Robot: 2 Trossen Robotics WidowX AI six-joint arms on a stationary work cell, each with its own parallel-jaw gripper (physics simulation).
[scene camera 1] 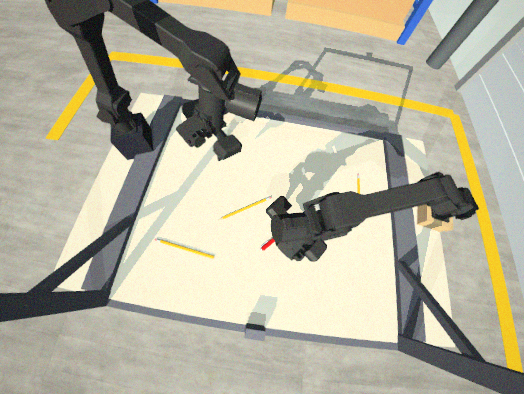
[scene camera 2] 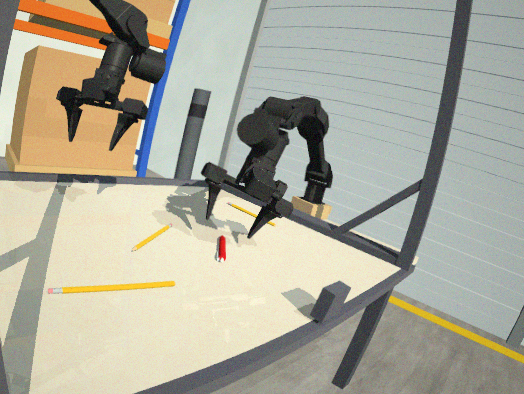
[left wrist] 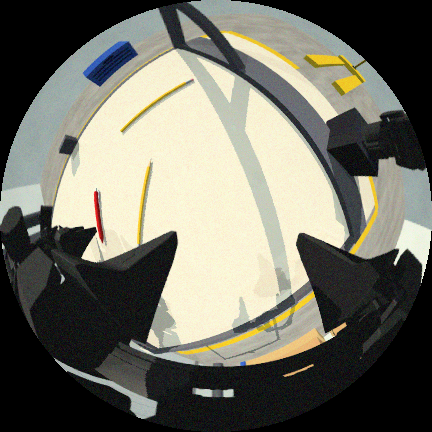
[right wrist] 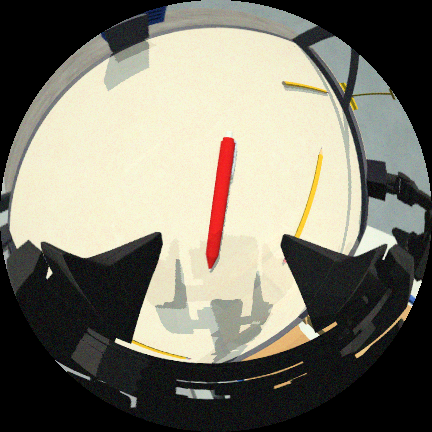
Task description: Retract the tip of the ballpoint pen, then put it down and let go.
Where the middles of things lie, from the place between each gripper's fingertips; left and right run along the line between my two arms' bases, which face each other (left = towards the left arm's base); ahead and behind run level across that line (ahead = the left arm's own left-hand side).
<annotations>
My left hand is 250 mm to the left of the red ballpoint pen (right wrist: 226,158), 160 mm past it and 140 mm above it.
Now: right hand 30 mm above the red ballpoint pen, 10 mm to the right of it and 10 mm past it.
</annotations>
